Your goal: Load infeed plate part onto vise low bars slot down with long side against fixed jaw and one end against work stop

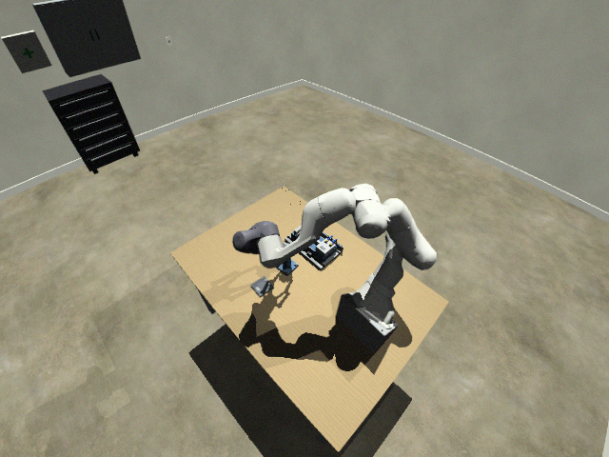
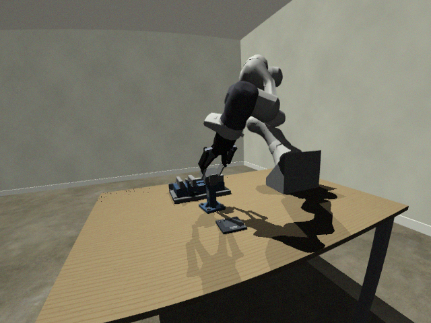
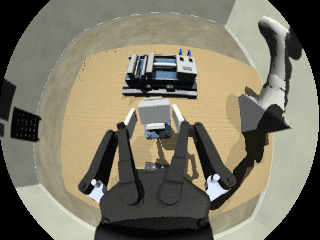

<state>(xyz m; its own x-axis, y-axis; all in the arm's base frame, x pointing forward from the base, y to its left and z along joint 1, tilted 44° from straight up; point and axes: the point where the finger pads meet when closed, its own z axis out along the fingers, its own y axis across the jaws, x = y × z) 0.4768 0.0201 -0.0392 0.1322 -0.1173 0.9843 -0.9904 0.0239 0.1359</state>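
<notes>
Now: the part 2 cm to the right of my hand and 2 cm below it.
</notes>
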